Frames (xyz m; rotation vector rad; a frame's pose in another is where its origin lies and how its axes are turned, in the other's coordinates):
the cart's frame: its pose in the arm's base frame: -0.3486 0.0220 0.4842 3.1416 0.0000 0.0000
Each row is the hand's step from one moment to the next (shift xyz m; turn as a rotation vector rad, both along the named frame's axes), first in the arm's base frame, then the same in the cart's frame.
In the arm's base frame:
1: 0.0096 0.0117 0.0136 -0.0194 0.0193 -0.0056
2: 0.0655 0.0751 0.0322 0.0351 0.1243 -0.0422
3: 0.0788 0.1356 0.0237 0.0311 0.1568 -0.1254
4: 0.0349 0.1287 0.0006 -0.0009 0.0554 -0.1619
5: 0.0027 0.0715 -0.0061 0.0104 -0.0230 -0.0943
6: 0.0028 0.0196 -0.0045 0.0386 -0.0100 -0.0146
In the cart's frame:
1: 0.0096 -0.0117 -0.0136 -0.0194 -0.0193 0.0056
2: 0.0655 -0.0751 -0.0322 0.0351 -0.1243 0.0422
3: 0.0788 -0.1356 -0.0237 0.0311 -0.1568 0.1254
4: 0.0349 -0.1287 -0.0006 -0.0009 -0.0554 0.1619
5: 0.0027 -0.0715 0.0061 0.0104 0.0230 0.0943
6: 0.0028 -0.0196 0.0045 0.0386 0.0100 0.0146

